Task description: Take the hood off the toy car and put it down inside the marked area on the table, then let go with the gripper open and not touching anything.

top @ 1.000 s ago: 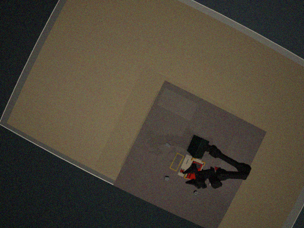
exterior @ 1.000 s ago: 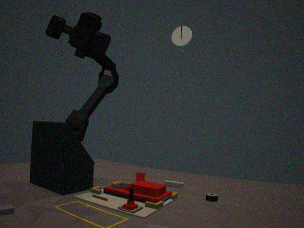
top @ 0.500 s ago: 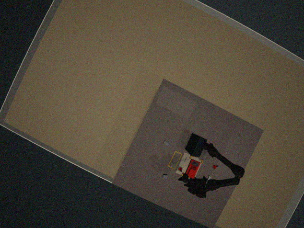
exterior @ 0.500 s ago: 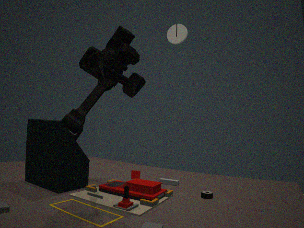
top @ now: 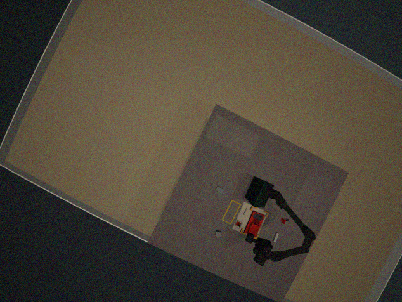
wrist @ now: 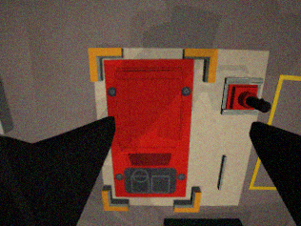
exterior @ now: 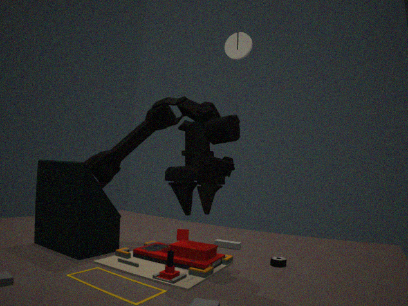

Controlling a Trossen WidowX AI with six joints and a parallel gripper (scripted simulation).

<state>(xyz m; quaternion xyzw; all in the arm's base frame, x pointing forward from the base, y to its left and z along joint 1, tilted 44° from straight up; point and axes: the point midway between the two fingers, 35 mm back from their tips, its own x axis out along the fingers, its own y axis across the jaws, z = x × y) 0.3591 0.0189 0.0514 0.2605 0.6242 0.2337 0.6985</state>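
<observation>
Now: the red hood 90 mm below my gripper tip, 20 mm to the left of it and 20 mm behind it. Round my gripper tip: black ring (160 mm ahead, 140 mm to the left, 120 mm below).
</observation>
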